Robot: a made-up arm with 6 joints.
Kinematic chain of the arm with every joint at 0, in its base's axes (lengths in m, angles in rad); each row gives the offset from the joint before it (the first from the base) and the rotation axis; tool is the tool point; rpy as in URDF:
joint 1: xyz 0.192 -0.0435 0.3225 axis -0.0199 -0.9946 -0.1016
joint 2: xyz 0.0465 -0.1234 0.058 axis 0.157 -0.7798 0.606
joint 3: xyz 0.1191 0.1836 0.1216 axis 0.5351 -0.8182 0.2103
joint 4: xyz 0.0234 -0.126 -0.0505 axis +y
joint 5: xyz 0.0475 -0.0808 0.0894 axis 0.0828 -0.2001 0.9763
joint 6: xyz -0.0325 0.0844 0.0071 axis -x
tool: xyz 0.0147 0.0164 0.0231 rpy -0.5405 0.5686 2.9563
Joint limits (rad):
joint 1: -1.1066..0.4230
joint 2: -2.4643..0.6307
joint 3: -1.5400..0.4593
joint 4: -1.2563..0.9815
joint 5: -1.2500..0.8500
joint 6: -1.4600..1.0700
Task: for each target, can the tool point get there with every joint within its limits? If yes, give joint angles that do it. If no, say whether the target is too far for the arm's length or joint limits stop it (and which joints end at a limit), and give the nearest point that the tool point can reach.
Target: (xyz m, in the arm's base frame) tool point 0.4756 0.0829 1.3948
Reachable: no: too far | nearest point 0.3147 -0.0329 0.7407 | short by 0.683 m
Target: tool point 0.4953 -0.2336 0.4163
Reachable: yes | joints 0.2281 -0.6328 -0.3232 0.7261 -0.4576 -0.8253
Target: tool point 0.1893 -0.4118 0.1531
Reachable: yes | joints -0.8966 -2.0289 -0.4929 -0.0061 -0.8448 -0.2944
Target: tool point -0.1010 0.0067 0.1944
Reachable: no: joint limits stop it (at a limit: joint 1, joint 2, joint 4, joint 5, joint 6) | nearest point 0.0606 -0.2881 0.2555 | short by 0.342 m
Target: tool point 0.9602 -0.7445 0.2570
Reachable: no: too far | nearest point 0.5397 -0.3662 0.2923 | short by 0.567 m
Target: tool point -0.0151 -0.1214 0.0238
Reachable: no: joint limits stop it (at a limit: joint 1, joint 4, joint 6) | nearest point 0.1537 -0.2981 0.0504 | short by 0.246 m
